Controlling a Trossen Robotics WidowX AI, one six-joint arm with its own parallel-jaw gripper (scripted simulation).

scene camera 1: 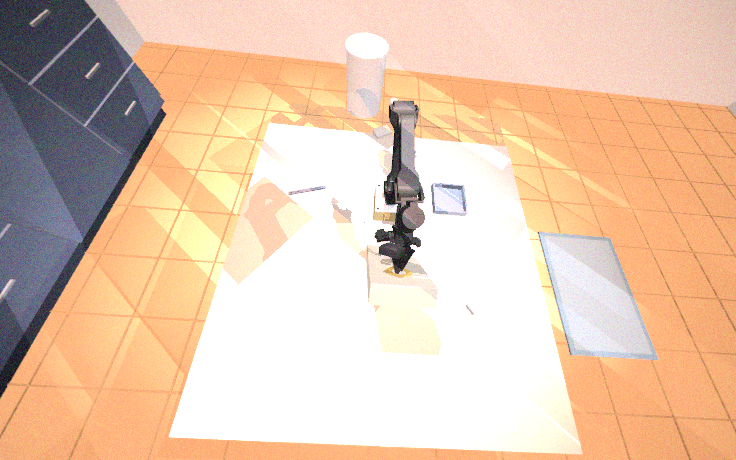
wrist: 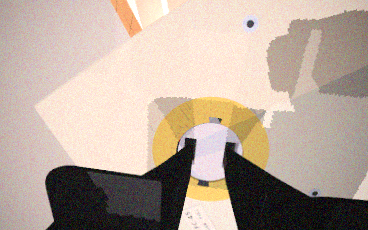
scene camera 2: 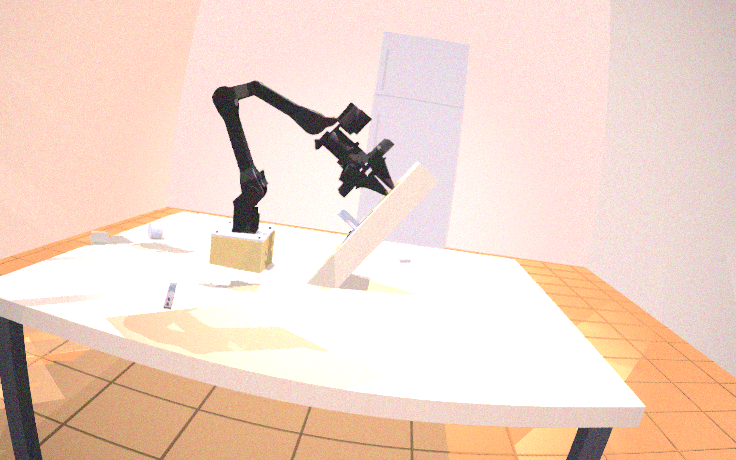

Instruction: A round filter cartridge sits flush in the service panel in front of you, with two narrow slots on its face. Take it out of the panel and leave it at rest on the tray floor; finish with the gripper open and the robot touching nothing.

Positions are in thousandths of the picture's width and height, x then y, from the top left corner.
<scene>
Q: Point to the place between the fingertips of my gripper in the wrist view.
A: At 567, 663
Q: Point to a cream service panel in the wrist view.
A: At 770, 363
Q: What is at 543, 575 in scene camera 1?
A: My gripper.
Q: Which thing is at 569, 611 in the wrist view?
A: A round white filter cartridge.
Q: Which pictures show my gripper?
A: Scene camera 1, the wrist view and scene camera 2: all of them.
</scene>
